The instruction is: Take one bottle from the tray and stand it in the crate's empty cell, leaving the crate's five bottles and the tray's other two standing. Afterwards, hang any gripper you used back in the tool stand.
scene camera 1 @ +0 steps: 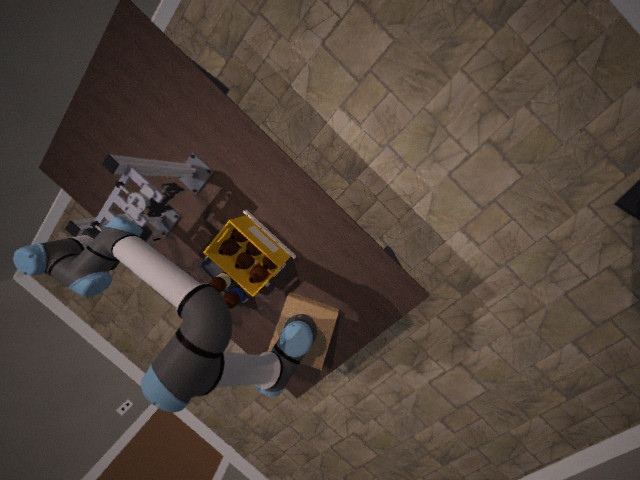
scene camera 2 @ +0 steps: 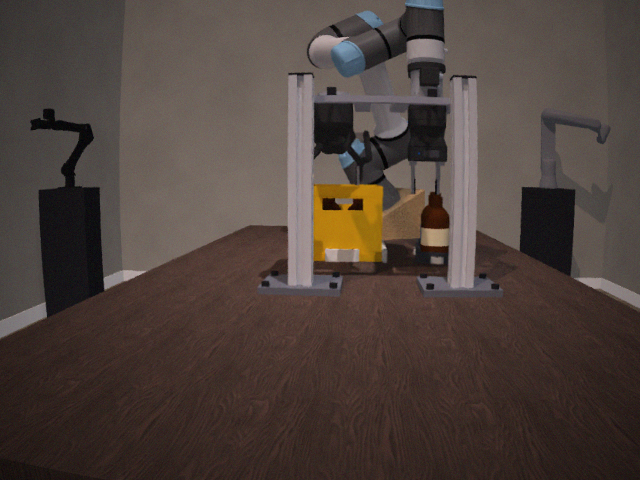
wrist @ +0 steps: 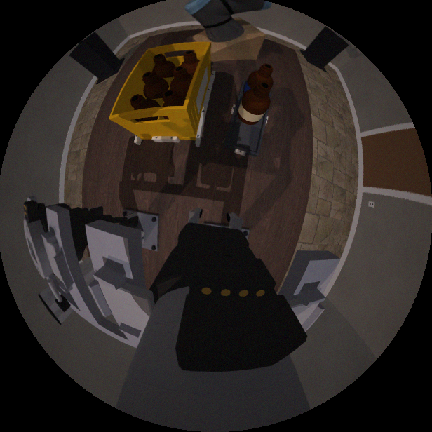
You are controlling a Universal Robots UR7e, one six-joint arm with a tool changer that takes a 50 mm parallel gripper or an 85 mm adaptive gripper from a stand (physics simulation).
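Frame: origin at the arm's base, x ahead, y left, z up, level; metres.
Seen in the pictures: hand at its tool point: (scene camera 2: 426,95).
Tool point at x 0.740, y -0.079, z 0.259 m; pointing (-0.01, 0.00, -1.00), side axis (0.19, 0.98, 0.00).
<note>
A point is followed by its place in that frame.
My gripper (scene camera 2: 425,189) (wrist: 214,217), the parallel one on the arm's wrist, is open, with no bottle between its fingers. It points down in the right bay of the tool stand (scene camera 1: 149,166) @(y -0.342, x 0.789, z 0.160 m) (scene camera 2: 300,180) @(y -0.329, x 0.822, z 0.090 m) (wrist: 107,245); whether it is seated cannot be told. The yellow crate (scene camera 1: 279,255) @(y -0.256, x 0.261, z -0.002 m) (scene camera 2: 346,227) @(y -0.199, x 0.510, z -0.022 m) (wrist: 175,122) has upright brown bottles in all its cells, among them a middle bottle (scene camera 1: 244,260) @(y -0.160, x 0.374, z 0.024 m) (wrist: 156,89). A cream-labelled bottle (scene camera 2: 435,222) @(y 0.034, x 0.471, z -0.014 m) (wrist: 256,105) and a blue-labelled bottle (scene camera 1: 231,299) @(y 0.047, x 0.341, z 0.013 m) (wrist: 261,80) stand upright in the dark tray (scene camera 1: 211,267) @(y 0.039, x 0.527, z -0.096 m) (wrist: 247,137).
The black body of the adaptive gripper (scene camera 2: 333,129) @(y -0.259, x 0.717, z 0.187 m) hangs in the stand's left bay, close beside mine. The stand's posts rise on both sides. The wooden block (scene camera 1: 330,315) @(y -0.121, x -0.080, z -0.052 m) (scene camera 2: 403,219) @(y 0.055, x 0.100, z -0.038 m) (wrist: 250,45) under the arm's base is beyond the crate and tray.
</note>
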